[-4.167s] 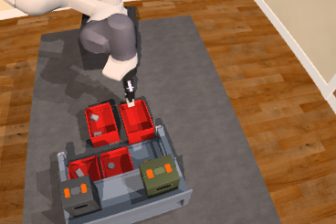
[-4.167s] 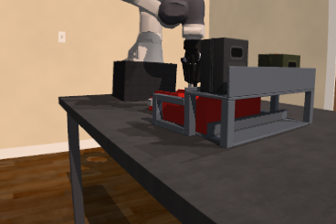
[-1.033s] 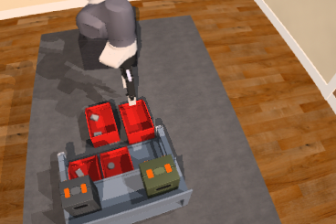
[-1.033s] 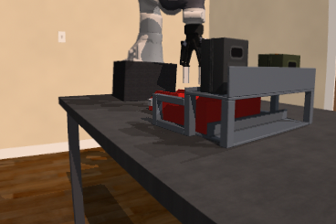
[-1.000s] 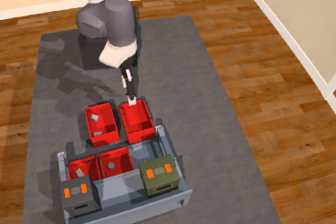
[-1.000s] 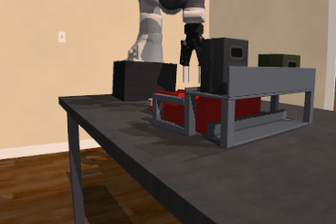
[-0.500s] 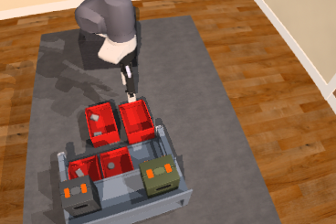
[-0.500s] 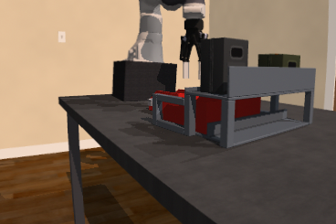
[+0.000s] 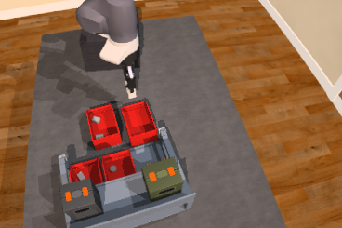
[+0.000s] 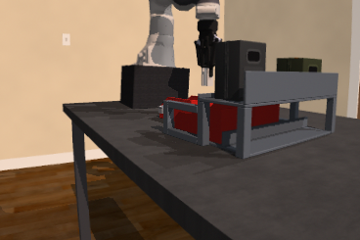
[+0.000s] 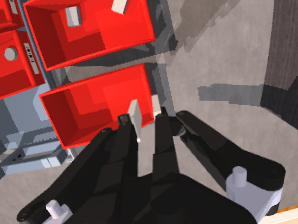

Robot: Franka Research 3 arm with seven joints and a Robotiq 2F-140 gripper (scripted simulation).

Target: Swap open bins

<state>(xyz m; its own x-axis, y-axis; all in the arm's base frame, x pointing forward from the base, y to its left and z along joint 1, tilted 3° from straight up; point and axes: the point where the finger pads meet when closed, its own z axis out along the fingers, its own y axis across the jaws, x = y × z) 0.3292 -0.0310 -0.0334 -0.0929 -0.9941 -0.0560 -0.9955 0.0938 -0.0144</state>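
Right now the shelf lip is 170 mm ahead of my hand, 130 mm to the right of it and 130 mm below it. From my hand the other things lie so: grey box: 340 mm ahead, 260 mm to the right, 20 mm above; then olive box: 370 mm ahead, 30 mm to the right, 10 mm above.
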